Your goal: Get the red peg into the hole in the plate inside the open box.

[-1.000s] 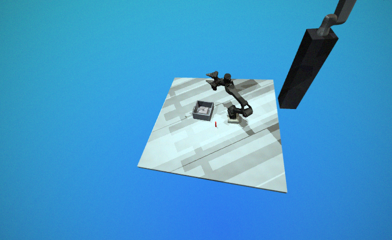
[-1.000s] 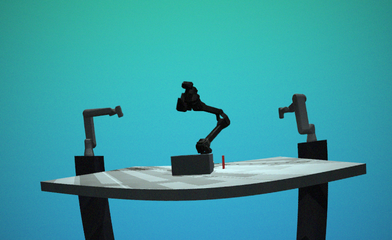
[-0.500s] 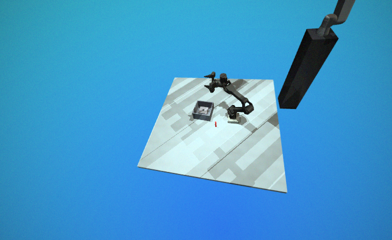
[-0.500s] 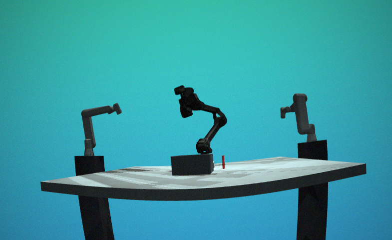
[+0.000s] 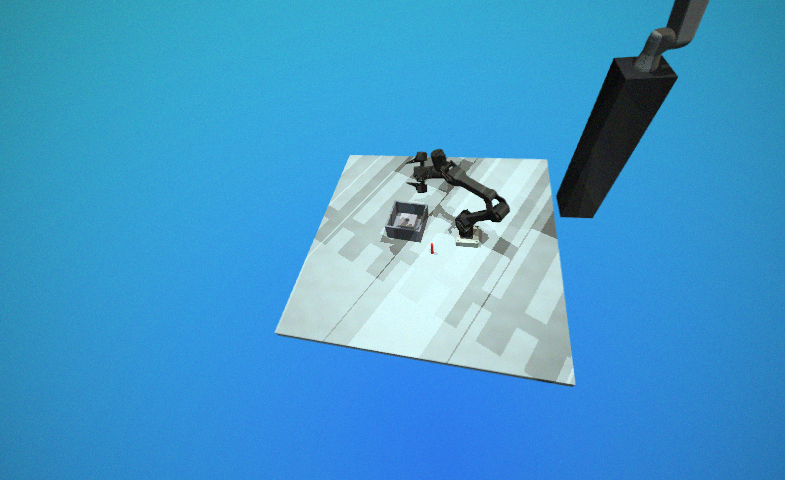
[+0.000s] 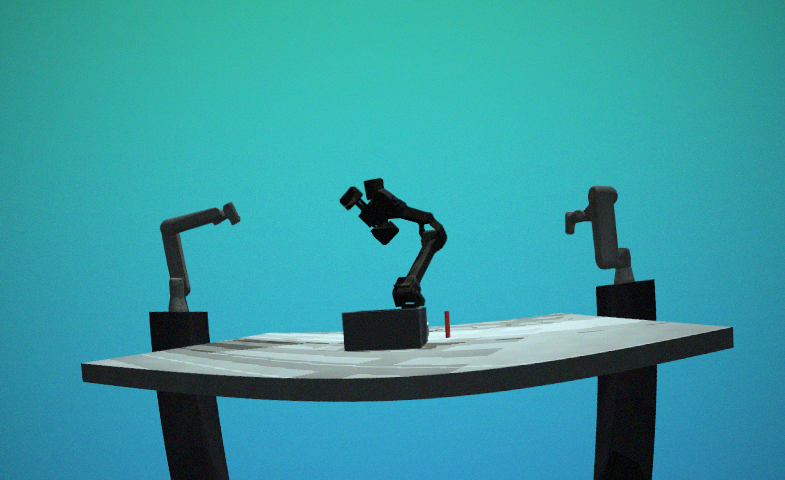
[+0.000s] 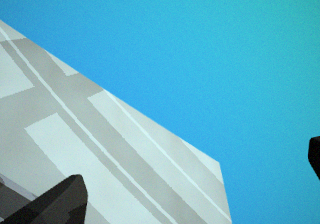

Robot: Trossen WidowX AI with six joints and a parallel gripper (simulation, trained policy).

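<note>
The red peg is 310 mm below my gripper tip, 220 mm to the left of it and 130 mm behind it. Round my gripper tip: plate: 300 mm below, 60 mm to the left, 20 mm ahead; then box: 320 mm below, 60 mm to the left, 20 mm ahead.
</note>
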